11 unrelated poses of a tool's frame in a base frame.
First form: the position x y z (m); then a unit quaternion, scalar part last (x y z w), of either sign.
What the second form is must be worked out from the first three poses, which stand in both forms.
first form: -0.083 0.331 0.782 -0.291 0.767 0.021 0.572
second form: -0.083 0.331 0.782 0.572 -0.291 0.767 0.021
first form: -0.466 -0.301 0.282 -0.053 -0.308 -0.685 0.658
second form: -0.466 -0.301 0.282 0.658 -0.053 -0.308 -0.685
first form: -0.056 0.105 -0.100 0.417 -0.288 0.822 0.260
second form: -0.056 0.105 -0.100 0.260 0.417 -0.288 0.822
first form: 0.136 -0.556 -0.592 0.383 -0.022 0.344 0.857
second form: 0.136 -0.556 -0.592 0.857 0.383 -0.022 0.344
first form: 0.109 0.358 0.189 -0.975 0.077 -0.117 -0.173
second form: 0.109 0.358 0.189 0.173 0.975 -0.077 0.117
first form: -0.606 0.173 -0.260 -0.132 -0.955 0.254 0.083
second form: -0.606 0.173 -0.260 0.083 -0.132 -0.955 0.254
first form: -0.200 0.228 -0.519 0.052 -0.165 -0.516 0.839
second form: -0.200 0.228 -0.519 0.839 0.052 -0.165 -0.516
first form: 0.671 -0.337 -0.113 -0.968 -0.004 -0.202 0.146
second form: 0.671 -0.337 -0.113 0.146 -0.968 -0.004 -0.202
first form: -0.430 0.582 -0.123 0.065 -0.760 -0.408 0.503
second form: -0.430 0.582 -0.123 0.503 0.065 -0.760 -0.408
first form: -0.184 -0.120 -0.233 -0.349 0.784 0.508 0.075
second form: -0.184 -0.120 -0.233 0.075 -0.349 0.784 0.508
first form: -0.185 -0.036 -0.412 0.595 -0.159 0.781 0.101
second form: -0.185 -0.036 -0.412 0.101 0.595 -0.159 0.781
